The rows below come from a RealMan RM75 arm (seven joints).
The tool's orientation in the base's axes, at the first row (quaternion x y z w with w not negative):
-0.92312 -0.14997 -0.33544 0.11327
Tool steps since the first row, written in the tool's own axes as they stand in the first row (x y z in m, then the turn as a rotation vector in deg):
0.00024 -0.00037 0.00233 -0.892 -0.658 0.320
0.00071 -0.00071 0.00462 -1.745 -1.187 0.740
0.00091 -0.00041 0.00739 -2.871 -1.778 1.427
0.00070 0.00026 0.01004 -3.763 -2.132 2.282
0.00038 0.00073 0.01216 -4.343 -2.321 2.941
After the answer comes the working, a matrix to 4 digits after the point.
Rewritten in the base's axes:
0.00141 0.00111 -0.00155 -0.696 0.531 -0.751
0.00297 0.00223 -0.00292 -1.260 0.982 -1.566
0.00485 0.00285 -0.00490 -1.888 1.518 -2.752
0.00648 0.00301 -0.00709 -2.163 1.932 -3.937
0.00765 0.00316 -0.00894 -2.268 2.196 -4.789

The tool's axes in the first row as the columns of a matrix, in the base's axes (rounded; the answer above uses it unrounded):
0.7300 0.3529 0.5853
0.2009 -0.9294 0.3097
0.6533 -0.1085 -0.7493

